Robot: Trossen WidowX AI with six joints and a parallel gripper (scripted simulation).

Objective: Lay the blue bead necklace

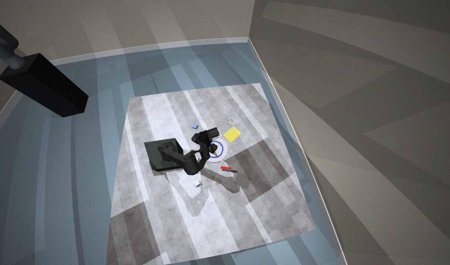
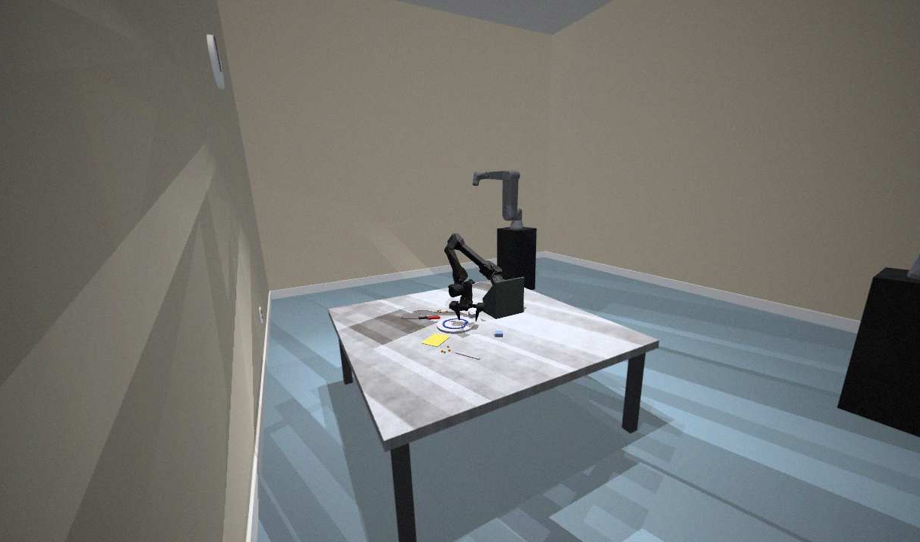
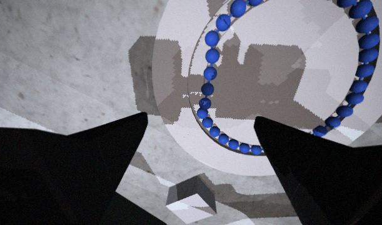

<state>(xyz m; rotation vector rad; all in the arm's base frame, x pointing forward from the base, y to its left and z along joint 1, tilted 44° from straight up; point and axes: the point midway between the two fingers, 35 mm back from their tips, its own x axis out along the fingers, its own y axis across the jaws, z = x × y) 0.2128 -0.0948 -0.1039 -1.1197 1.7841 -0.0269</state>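
Right now my gripper tip is 60 mm short of the round white bead board, 30 mm to the left of it and 10 mm above it. Also, from my gripper tip: blue block 210 mm to the left, 50 mm behind, 10 mm below; then yellow sheet 230 mm ahead, 60 mm to the left, 20 mm below; then grey tool 200 mm to the right, 120 mm ahead, 20 mm below.
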